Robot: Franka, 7 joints.
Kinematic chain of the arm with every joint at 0, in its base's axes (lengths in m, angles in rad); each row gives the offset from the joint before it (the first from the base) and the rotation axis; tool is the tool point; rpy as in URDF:
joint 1: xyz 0 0 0.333 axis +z
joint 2: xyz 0 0 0 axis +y
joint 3: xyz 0 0 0.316 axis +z
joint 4: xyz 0.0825 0 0 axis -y
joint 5: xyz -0.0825 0 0.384 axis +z
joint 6: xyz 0 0 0 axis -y
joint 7: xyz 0.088 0 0 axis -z
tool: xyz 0 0 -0.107 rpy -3.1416 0 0
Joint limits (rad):
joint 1: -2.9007..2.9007
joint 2: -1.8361..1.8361
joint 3: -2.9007..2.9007
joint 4: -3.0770..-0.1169
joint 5: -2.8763..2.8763
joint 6: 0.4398..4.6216
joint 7: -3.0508..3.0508
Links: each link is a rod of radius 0.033 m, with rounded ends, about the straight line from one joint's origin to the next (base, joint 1, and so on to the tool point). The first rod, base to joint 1, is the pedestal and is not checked.
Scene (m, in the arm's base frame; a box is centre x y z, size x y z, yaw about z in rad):
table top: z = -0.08
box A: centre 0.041 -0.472 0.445 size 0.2 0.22 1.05 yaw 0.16
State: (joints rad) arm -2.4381 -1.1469 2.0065 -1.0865 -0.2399 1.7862 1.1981
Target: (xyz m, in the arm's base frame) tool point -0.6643 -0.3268 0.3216
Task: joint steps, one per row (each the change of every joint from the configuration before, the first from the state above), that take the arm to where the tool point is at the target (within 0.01 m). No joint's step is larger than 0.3 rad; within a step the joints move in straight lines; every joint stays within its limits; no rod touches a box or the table.
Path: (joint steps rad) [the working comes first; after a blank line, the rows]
Joints at the target: -2.9007 0.7558 0.3425 -1.2614 -0.4390 1.9245 1.1981
Straight joint move there: touches box A.

1: -0.0479 0.2430 -0.2535 0.1098 -0.0935 -0.0139 -0.0401
2: -0.0480 0.2430 -0.2536 0.1098 -0.0935 -0.0139 -0.0401
3: -0.0479 0.2430 -0.2535 0.1098 -0.0935 -0.0139 -0.0401
4: -0.0479 0.2430 -0.2535 0.1098 -0.0935 -0.0139 -0.0402
5: -0.0480 0.2430 -0.2536 0.1098 -0.0935 -0.0139 -0.0401
6: -0.0743 0.2293 -0.1321 -0.2413 0.0895 0.0693 0.0669
7: -0.0743 0.2292 -0.1321 -0.2413 0.0895 0.0693 0.0668
8: -0.0743 0.2292 -0.1321 -0.2413 0.0894 0.0692 0.0669

